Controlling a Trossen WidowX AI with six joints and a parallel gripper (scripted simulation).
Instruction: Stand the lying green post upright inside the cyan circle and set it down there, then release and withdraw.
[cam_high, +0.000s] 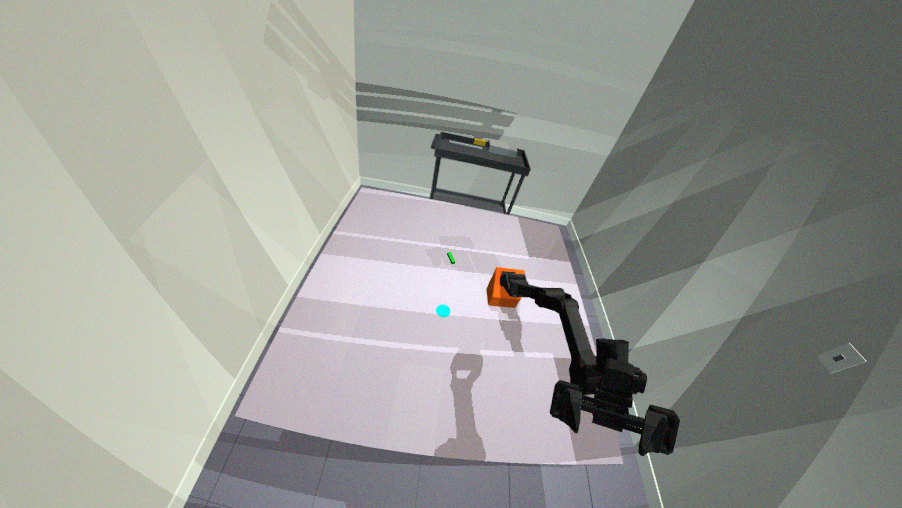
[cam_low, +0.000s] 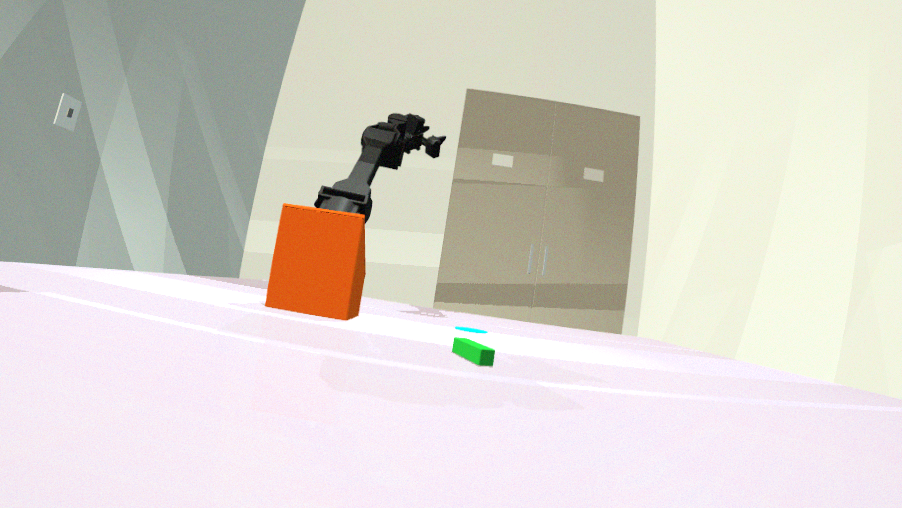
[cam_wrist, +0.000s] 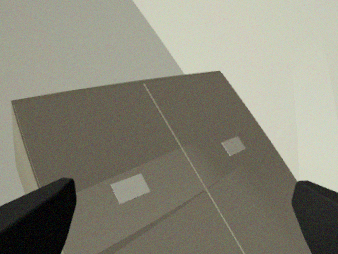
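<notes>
Right now my gripper tip is 840 mm to the left of the green post, 580 mm above it and 90 mm short of it. Also, from my gripper tip: cyan circle 580 mm below, 540 mm to the right, 130 mm ahead.
</notes>
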